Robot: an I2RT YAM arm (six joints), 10 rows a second.
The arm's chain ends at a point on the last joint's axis. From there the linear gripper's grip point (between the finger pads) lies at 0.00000 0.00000 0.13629 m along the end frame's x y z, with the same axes.
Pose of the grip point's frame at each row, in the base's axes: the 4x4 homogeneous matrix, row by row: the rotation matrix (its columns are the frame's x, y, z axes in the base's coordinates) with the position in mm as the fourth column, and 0 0 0 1 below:
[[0.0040 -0.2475 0.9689 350.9], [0.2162 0.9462 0.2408 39.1], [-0.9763 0.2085 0.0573 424.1], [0 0 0 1]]
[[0.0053 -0.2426 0.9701 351.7], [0.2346 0.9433 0.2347 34.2], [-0.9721 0.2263 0.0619 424.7], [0 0 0 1]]
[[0.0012 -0.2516 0.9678 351.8], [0.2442 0.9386 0.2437 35.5], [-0.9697 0.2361 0.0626 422.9], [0 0 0 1]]
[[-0.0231 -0.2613 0.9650 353.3], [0.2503 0.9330 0.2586 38.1], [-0.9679 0.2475 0.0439 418.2], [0 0 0 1]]
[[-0.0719 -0.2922 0.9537 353.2], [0.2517 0.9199 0.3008 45.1], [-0.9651 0.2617 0.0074 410.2], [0 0 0 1]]
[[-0.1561 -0.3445 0.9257 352.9], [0.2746 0.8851 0.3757 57.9], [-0.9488 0.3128 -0.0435 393.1], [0 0 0 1]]
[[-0.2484 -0.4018 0.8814 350.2], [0.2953 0.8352 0.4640 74.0], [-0.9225 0.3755 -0.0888 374.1], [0 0 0 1]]
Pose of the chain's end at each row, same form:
[[0.0040 -0.2475 0.9689 218.8], [0.2162 0.9462 0.2408 6.3], [-0.9763 0.2085 0.0573 416.3], [0 0 0 1]]
[[0.0053 -0.2426 0.9701 219.5], [0.2346 0.9433 0.2347 2.2], [-0.9721 0.2263 0.0619 416.3], [0 0 0 1]]
[[0.0012 -0.2516 0.9678 219.9], [0.2442 0.9386 0.2437 2.3], [-0.9697 0.2361 0.0626 414.4], [0 0 0 1]]
[[-0.0231 -0.2613 0.9650 221.8], [0.2503 0.9330 0.2586 2.9], [-0.9679 0.2475 0.0439 412.2], [0 0 0 1]]
[[-0.0719 -0.2922 0.9537 223.2], [0.2517 0.9199 0.3008 4.1], [-0.9651 0.2617 0.0074 409.2], [0 0 0 1]]
[[-0.1561 -0.3445 0.9257 226.7], [0.2746 0.8851 0.3757 6.7], [-0.9488 0.3128 -0.0435 399.0], [0 0 0 1]]
[[-0.2484 -0.4018 0.8814 230.1], [0.2953 0.8352 0.4640 10.8], [-0.9225 0.3755 -0.0888 386.2], [0 0 0 1]]

